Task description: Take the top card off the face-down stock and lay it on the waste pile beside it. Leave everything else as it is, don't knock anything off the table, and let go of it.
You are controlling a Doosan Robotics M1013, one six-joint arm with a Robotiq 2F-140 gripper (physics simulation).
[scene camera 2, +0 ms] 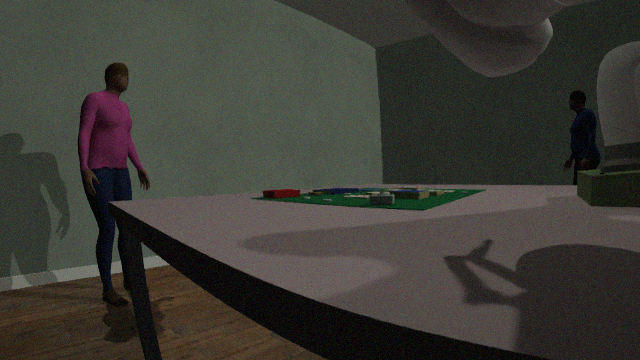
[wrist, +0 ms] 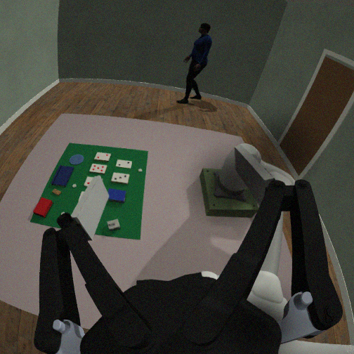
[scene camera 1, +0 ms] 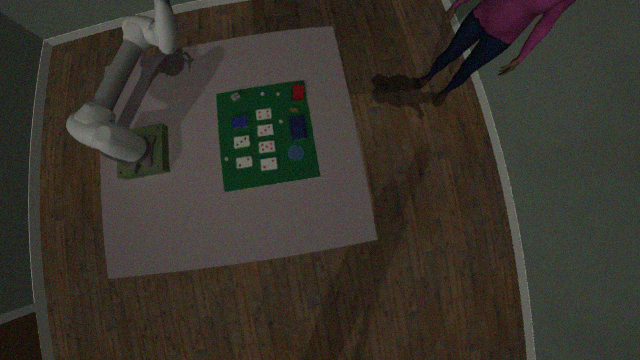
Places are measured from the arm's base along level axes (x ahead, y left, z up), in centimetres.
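Where they show: arm's base at its link origin: (scene camera 1: 139,151).
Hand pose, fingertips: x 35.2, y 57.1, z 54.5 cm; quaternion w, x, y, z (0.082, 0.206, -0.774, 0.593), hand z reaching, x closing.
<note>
Things, the pixels of their top centre, and the offset from my fingertips. "spot": a spot on its surface instead. Level surfaces: height alone.
- green mat at its surface level: dz -61.6 cm
- face-up pile with black pips, top centre: (scene camera 1: 241,141) dx +23.4, dy -50.7, dz -60.4 cm
- thick pale edge at a spot on its surface: (scene camera 2: 437,193) spot: dx +18.6, dy -48.9, dz -61.1 cm
- red box at its top centre: (scene camera 2: 281,190) (scene camera 1: 298,91) dx +54.7, dy -20.2, dz -59.7 cm
- dark blue flat item at its top centre: (scene camera 2: 336,189) (scene camera 1: 298,127) dx +55.4, dy -42.2, dz -60.5 cm
- blue disc at its top centre: (scene camera 1: 295,152) dx +54.2, dy -56.9, dz -61.3 cm
- grey block at its top centre: (scene camera 2: 382,191) (scene camera 1: 234,95) dx +17.6, dy -23.0, dz -58.9 cm
The face-down stock (scene camera 1: 240,121) (scene camera 2: 411,194) (wrist: 117,195) is a small blue-backed pile on the green mat (scene camera 1: 232,180) (wrist: 132,232). Beside it lies a face-up pile with black pips (scene camera 1: 241,142) (wrist: 120,178), which looks like the waste pile; a thick pale edge (scene camera 2: 437,193) shows there in scene camera 2. My gripper (wrist: 167,172) is open and empty, its pads wide apart. It is high above the table, off the mat on the robot base's side. In the wrist view the left pad covers part of the face-up cards. The gripper itself does not show clearly in either scene view.
More face-up cards (scene camera 1: 267,147) lie in a row on the mat. A red box (scene camera 1: 298,92) (scene camera 2: 281,193), dark blue flat item (scene camera 1: 298,127), blue disc (scene camera 1: 295,153), grey block (scene camera 1: 235,96) (scene camera 2: 382,199) and small white bits surround them. The green robot base (scene camera 1: 160,150) (wrist: 212,207) stands apart.
</note>
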